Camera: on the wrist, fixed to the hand. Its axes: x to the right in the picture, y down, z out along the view.
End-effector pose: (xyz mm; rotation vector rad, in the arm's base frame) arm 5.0 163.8 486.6 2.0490 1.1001 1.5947
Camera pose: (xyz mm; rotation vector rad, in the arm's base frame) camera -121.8 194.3 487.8 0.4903 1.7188 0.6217
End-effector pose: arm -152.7 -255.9 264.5 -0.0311 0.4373 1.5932
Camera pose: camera -116.7 -276.0 140.7 -0.3626 0.0892 -0.0003
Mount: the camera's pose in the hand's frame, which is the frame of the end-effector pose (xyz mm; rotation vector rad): 12.9 -66.5 -111.5 -0.1733 -0.0750 -1.6437
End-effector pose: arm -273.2 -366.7 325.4 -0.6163 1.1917 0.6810
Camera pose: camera -289.0 -491.0 289.2 -1.3969 0.2511 -0.6053
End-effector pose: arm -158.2 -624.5 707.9 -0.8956 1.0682 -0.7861
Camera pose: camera -267.4 -689.1 738.2 -1.9229 0.0964 -1.9513
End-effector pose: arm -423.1 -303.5 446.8 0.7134 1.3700 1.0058
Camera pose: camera -523.1 -336.6 369.9 -0.5559 1.2416 -0.2439
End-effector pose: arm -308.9 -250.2 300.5 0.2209 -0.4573 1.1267
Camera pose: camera -217.4 -223.6 211.4 0.3709 -0.2803 -0.5278
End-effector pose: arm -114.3 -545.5 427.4 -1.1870 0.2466 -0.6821
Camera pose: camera -185.9 -652.6 448.2 -1.4225 -0.8824 -2.0325
